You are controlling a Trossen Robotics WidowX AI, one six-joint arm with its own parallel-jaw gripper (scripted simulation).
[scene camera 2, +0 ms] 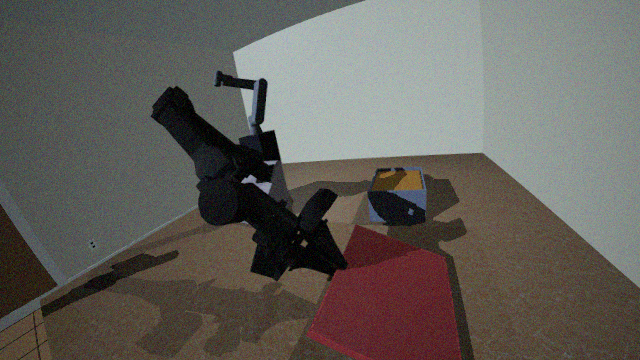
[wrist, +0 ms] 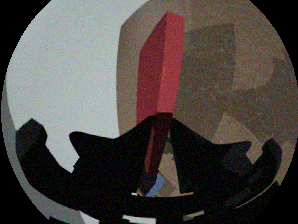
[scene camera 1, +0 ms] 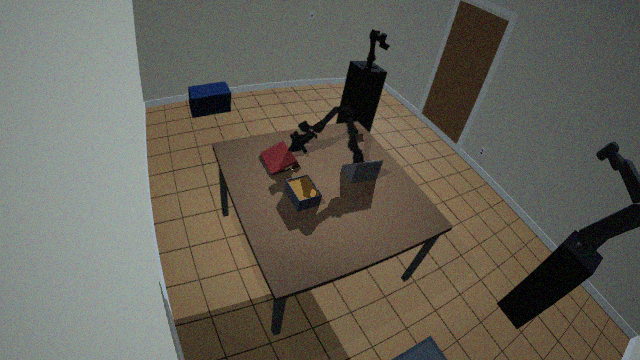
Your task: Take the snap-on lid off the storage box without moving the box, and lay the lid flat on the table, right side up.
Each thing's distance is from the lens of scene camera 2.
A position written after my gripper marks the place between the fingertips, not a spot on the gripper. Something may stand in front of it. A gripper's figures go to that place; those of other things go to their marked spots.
my gripper (scene camera 2: 342, 270): 0.34 m
red lid (scene camera 2: 392, 293): 0.34 m
storage box (scene camera 2: 396, 194): 0.55 m
The marked spots on the storage box and the red lid are 0.28 m apart.
